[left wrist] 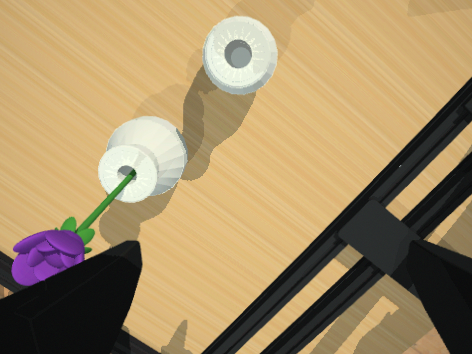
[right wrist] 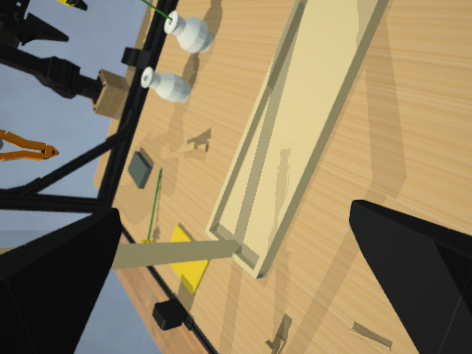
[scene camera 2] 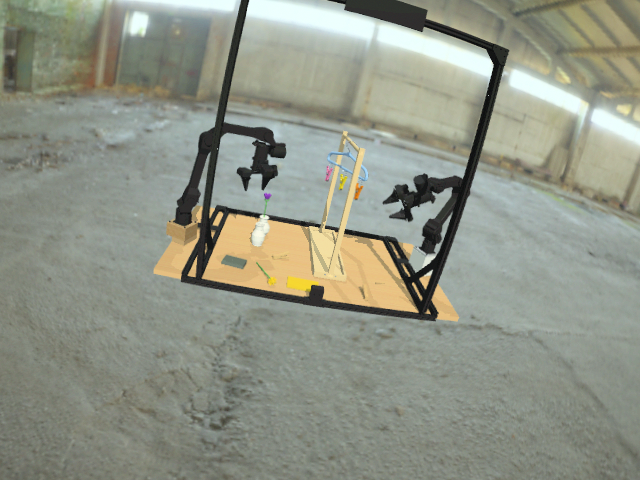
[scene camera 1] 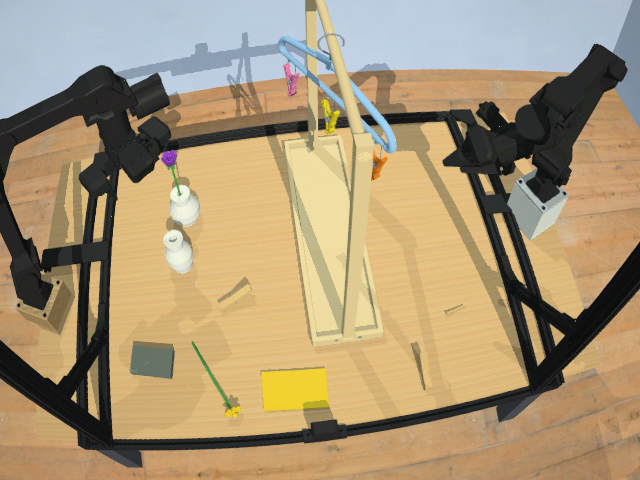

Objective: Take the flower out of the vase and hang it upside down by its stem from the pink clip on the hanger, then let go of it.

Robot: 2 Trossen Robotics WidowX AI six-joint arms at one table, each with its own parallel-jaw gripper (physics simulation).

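Frame: origin at the left arm's base, x left, y back, z up, level; metres.
Seen in the pictures: left gripper, between the fingertips: (left wrist: 273, 253) (right wrist: 77, 24) (scene camera 2: 254, 190) (scene camera 1: 133, 184); right gripper, between the fingertips: (right wrist: 237, 215) (scene camera 2: 385, 210) (scene camera 1: 452, 167); left arm's base, origin of its link: (right wrist: 97, 90) (scene camera 2: 182, 222) (scene camera 1: 38, 294); right arm's base, origin of its link: (scene camera 2: 427, 250) (scene camera 1: 542, 188).
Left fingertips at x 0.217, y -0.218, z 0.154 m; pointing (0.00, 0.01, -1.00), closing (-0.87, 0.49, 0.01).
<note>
Offsets run from my left fingertips to a thing's middle. "spot": to the spot under its first point.
The purple flower @(dx +0.098, dy -0.030, dz -0.128 m) (scene camera 1: 169, 158) (scene camera 2: 267, 196) (left wrist: 48, 255) stands upright, its green stem in the rear white vase @(dx +0.093, dy -0.035, dz -0.185 m) (scene camera 1: 184, 209) (left wrist: 160, 145) (right wrist: 192, 35). The pink clip @(dx +0.201, dy -0.258, dz +0.126 m) (scene camera 1: 291, 81) (scene camera 2: 328, 174) hangs empty from the far end of the blue hanger @(spot: dx +0.009, dy -0.454, dz +0.196 m) (scene camera 1: 389, 142). My left gripper (scene camera 2: 254, 189) (left wrist: 273, 253) is open and empty, pointing down, a little above and left of the flower head in scene camera 2. My right gripper (scene camera 2: 387, 209) (right wrist: 237, 215) is open and empty, off to the right of the hanger. The pink clip does not show in either wrist view.
A second white vase @(dx -0.021, dy -0.065, dz -0.182 m) (scene camera 1: 179, 256) (right wrist: 170, 87) stands close in front. The wooden rack @(dx +0.123, dy -0.346, dz +0.040 m) (scene camera 1: 356, 232) rises mid-table. Yellow @(spot: dx +0.115, dy -0.348, dz +0.119 m) (scene camera 1: 330, 117) and orange @(spot: dx +0.023, dy -0.441, dz +0.124 m) (scene camera 1: 378, 166) clips also hang there. A yellow flower @(spot: dx -0.311, dy -0.263, dz -0.207 m) (scene camera 1: 232, 411), grey block @(dx -0.255, dy -0.074, dz -0.224 m) (scene camera 1: 152, 360) and yellow sheet @(dx -0.232, dy -0.361, dz -0.228 m) (scene camera 1: 295, 389) lie in front.
</note>
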